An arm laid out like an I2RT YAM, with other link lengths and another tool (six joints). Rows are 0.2 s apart.
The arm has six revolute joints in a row. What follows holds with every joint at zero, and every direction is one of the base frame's. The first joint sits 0.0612 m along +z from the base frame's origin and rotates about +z. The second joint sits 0.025 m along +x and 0.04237 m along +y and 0.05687 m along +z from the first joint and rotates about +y. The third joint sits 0.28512 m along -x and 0.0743 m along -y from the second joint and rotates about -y. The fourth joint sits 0.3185 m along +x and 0.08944 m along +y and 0.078 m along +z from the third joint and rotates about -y. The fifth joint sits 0.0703 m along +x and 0.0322 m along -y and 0.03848 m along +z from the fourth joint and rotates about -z. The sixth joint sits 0.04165 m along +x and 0.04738 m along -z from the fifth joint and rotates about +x. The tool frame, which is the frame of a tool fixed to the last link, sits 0.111 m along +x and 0.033 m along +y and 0.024 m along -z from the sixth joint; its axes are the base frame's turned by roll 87.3, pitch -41.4 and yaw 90 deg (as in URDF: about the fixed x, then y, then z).
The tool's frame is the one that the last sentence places.
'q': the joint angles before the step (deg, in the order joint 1, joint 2, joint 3, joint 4, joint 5, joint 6). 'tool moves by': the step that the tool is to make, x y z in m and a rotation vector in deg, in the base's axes. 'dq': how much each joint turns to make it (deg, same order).
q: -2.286, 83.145, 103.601, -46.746, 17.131, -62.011
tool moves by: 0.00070, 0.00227, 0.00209, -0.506, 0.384, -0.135
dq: 0.616, 0.695, 1.177, -0.807, 0.903, -0.137
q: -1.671, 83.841, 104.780, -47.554, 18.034, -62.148
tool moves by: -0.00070, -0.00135, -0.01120, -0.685, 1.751, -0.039
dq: 0.002, -0.234, -1.695, -0.061, 0.374, -0.668
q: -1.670, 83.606, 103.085, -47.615, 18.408, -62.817
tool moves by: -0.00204, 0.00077, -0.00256, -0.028, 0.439, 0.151
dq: 0.089, -0.370, -0.610, -0.176, -0.035, -0.069
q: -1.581, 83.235, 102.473, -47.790, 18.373, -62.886
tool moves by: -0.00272, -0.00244, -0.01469, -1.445, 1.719, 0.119
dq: -0.002, -1.158, -3.445, 1.068, 0.621, -1.437
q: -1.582, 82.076, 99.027, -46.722, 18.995, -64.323
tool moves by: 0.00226, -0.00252, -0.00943, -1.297, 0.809, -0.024
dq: 0.002, -0.208, -1.993, 1.408, 0.681, -1.197
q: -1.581, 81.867, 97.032, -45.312, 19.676, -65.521
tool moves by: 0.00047, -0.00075, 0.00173, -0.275, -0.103, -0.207
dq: 0.023, 0.190, 0.383, -0.039, 0.335, -0.128
